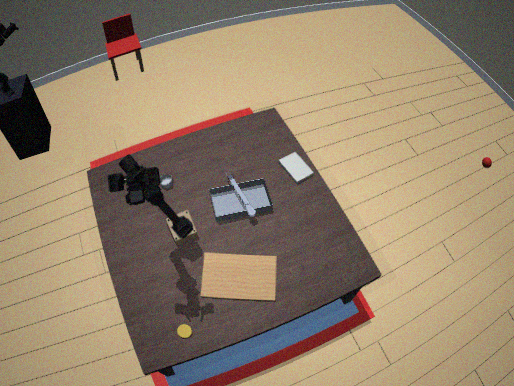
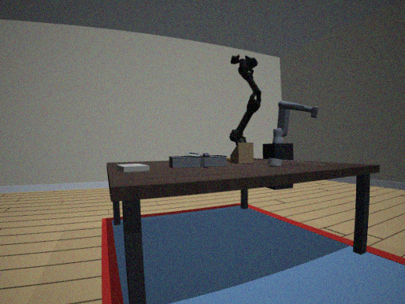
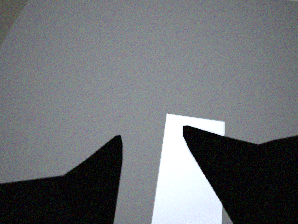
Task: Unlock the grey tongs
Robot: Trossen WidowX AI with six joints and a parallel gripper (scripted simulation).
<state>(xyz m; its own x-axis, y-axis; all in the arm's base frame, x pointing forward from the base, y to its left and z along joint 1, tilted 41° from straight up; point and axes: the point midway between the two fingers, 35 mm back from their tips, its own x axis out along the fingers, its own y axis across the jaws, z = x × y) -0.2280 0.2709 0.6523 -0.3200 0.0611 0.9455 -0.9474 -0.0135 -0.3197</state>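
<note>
Now: gripper tip 80 cm above the grey roasting tin, 47 cm short of it and 33 cm to the right of it. The rest, counted from my gripper tip: yellow disc 82 cm below, 30 cm to the right, 1 cm ahead; then wooden board 82 cm below, 34 cm ahead, 9 cm to the right; then white block 84 cm ahead, 82 cm below, 46 cm to the left.
</note>
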